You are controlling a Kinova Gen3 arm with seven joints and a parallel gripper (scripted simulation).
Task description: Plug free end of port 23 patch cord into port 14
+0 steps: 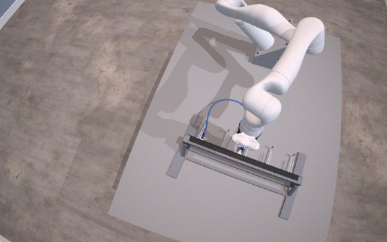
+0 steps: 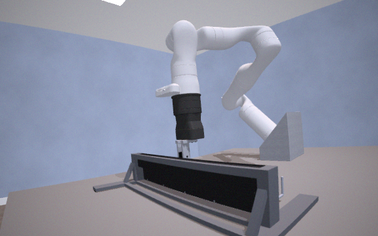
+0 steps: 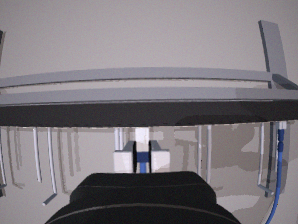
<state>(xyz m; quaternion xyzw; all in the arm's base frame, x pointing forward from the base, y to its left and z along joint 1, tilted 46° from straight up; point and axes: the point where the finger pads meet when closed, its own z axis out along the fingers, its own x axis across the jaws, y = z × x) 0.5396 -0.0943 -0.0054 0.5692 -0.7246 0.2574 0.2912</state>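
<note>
My hand is 1 cm short of the plug and 1 cm above it.
</note>
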